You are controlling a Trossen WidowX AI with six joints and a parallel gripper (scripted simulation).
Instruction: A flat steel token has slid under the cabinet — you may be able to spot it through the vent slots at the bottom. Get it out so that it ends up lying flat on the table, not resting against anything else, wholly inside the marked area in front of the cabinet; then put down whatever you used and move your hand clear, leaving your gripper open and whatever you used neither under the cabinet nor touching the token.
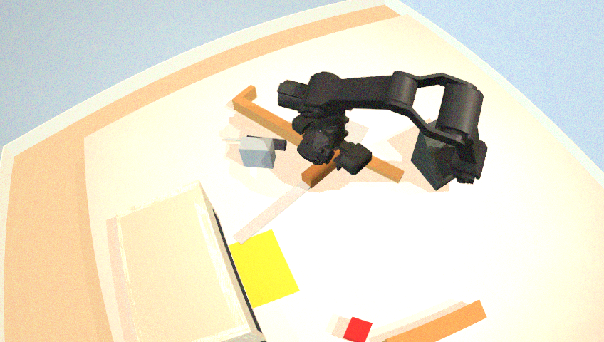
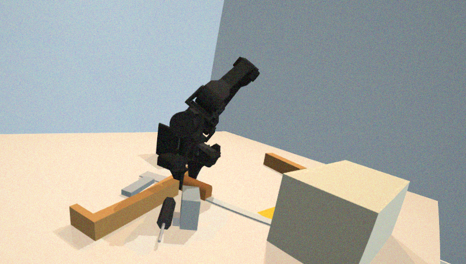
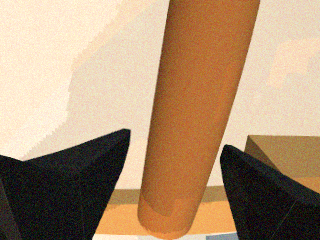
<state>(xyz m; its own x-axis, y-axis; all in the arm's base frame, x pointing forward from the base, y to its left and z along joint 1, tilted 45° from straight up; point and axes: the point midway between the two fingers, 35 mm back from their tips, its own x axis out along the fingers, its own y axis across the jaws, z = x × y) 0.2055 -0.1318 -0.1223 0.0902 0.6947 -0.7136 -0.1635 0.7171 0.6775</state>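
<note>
My gripper tip is 50 mm past the long orange bar and 10 mm to the left of it. Round my gripper tip: dark-handled pin tool 170 mm to the right, 120 mm ahead; small grey cube 130 mm to the right, 120 mm ahead; grey block 130 mm ahead, 110 mm to the right, 30 mm above.
</note>
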